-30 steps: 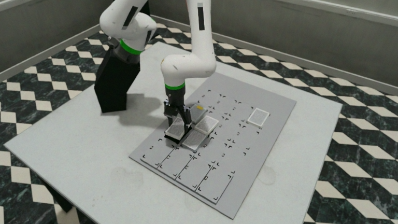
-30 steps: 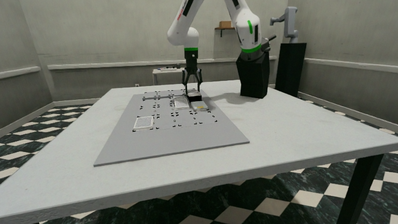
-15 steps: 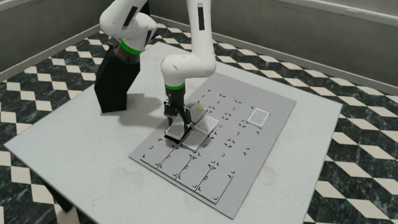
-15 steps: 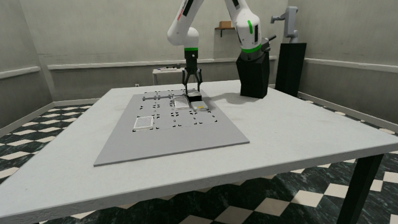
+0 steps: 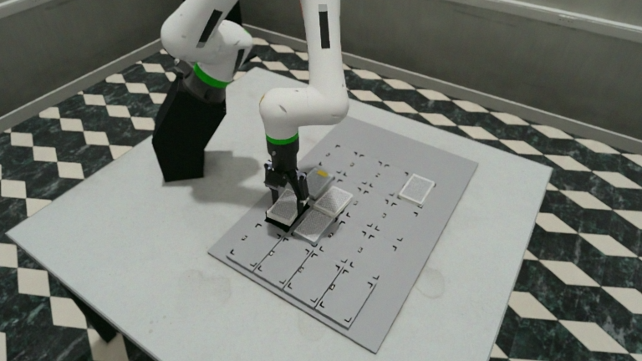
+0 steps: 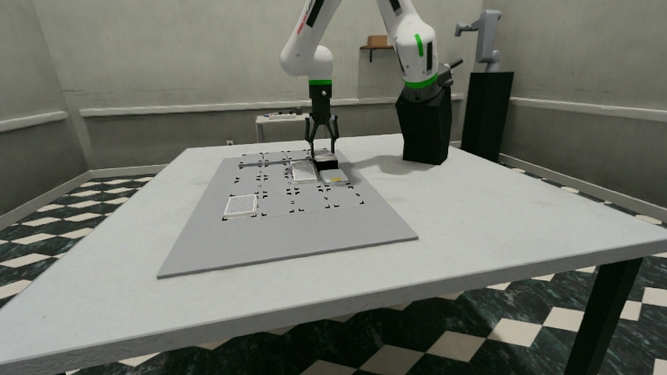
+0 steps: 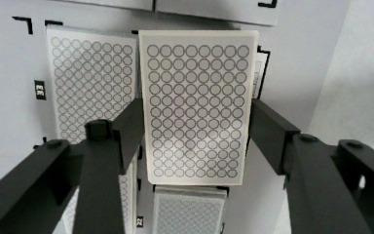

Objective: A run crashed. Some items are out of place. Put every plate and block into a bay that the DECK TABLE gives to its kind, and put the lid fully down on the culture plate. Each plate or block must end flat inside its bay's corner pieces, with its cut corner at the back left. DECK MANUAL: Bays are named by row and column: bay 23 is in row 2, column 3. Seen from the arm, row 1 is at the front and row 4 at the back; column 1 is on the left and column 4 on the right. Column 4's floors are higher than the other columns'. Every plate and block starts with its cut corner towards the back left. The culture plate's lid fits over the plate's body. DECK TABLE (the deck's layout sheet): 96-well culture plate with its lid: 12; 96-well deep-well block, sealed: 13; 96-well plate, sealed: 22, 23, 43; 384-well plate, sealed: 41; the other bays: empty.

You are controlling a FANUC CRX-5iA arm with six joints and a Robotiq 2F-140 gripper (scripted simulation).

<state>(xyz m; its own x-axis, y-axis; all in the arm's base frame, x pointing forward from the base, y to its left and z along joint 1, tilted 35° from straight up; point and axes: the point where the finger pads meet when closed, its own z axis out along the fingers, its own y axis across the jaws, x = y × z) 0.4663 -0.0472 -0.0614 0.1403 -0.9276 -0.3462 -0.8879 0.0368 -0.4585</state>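
The black deep-well block lies 5 cm below my hand, 1 cm to the left of it and 1 cm behind it. Round my hand: 384-well plate: 35 cm to the left, 29 cm ahead, 6 cm below; then lid: 17 cm to the left, 6 cm below, 2 cm behind.
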